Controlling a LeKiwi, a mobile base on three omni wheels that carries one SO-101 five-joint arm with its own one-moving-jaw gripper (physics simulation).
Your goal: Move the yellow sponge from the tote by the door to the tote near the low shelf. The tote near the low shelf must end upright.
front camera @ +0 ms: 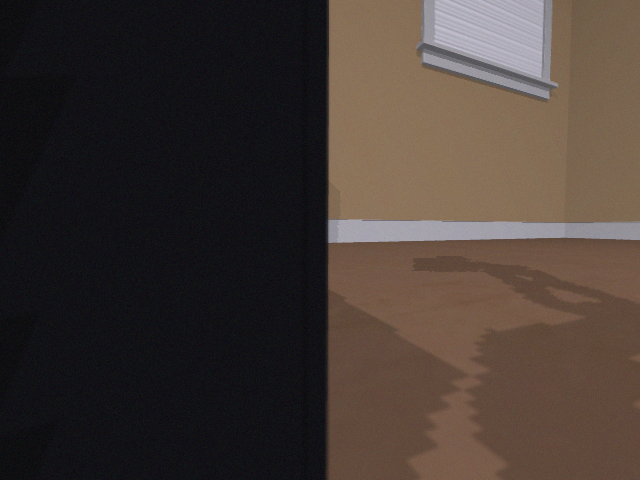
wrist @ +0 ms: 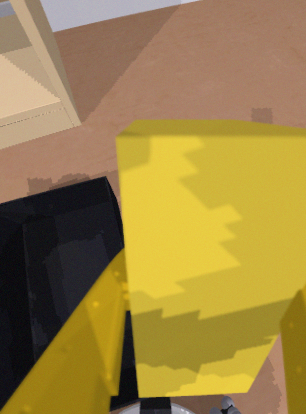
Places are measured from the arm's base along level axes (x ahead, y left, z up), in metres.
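Pixels of known places: hand at its tool point: (wrist: 139, 257).
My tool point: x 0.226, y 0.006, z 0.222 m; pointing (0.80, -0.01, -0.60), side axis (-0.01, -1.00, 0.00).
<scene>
For each thing: its middle in the pictures, then the offset to it from my tool point. "spot": a spot on its surface instead. Level surfaces: height alone.
- yellow sponge at the middle of its body: (wrist: 190, 251) dx +0.003, dy -0.021, dz -0.014 m
- black tote at the middle of its body: (front camera: 60, 245) (wrist: 71, 286) dx -0.024, dy +0.125, dz -0.261 m
- window at a spot on its surface: (front camera: 488, 36) spot: dx +1.164, dy -0.868, dz +0.661 m
- brown floor at its surface level: dz -0.311 m
The yellow sponge (wrist: 200, 240) fills the middle and right of the wrist view, held between the two yellow jaws of my gripper (wrist: 205, 295), which is shut on it. The black tote (wrist: 65, 195) (front camera: 165, 232) stands on the floor to the left of the sponge in the wrist view, partly hidden by the sponge and the left jaw; part of its inside shows. In the front view its dark wall fills the left half, very close to the camera. The tote by the door does not show in these views.
The light wooden low shelf (wrist: 47, 60) stands at the upper left of the wrist view, beyond the tote. In the front view a tan wall (front camera: 444, 155) with a white baseboard (front camera: 444, 230) and a window (front camera: 488, 36) rises behind the brown floor (front camera: 392, 289). Shadows lie on the floor.
</scene>
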